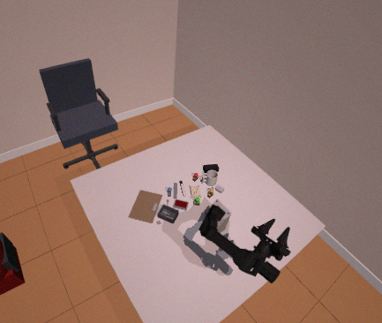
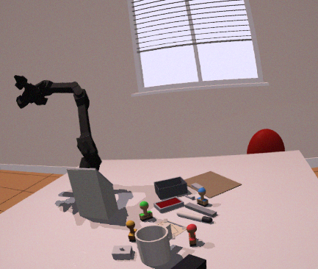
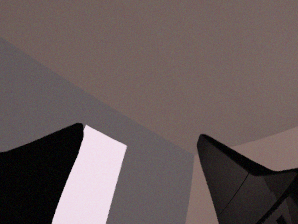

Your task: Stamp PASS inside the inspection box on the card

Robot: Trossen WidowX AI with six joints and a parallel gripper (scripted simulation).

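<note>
Right now the green-knobbed stamp is 540 mm ahead of my gripper tip, 530 mm below it and 90 mm to the right of it. Round my gripper tip: dark tray (580 mm ahead, 540 mm below, 120 mm to the left); then red ink pad (590 mm ahead, 550 mm below); then orange-knobbed stamp (530 mm below, 530 mm ahead, 210 mm to the right).
</note>
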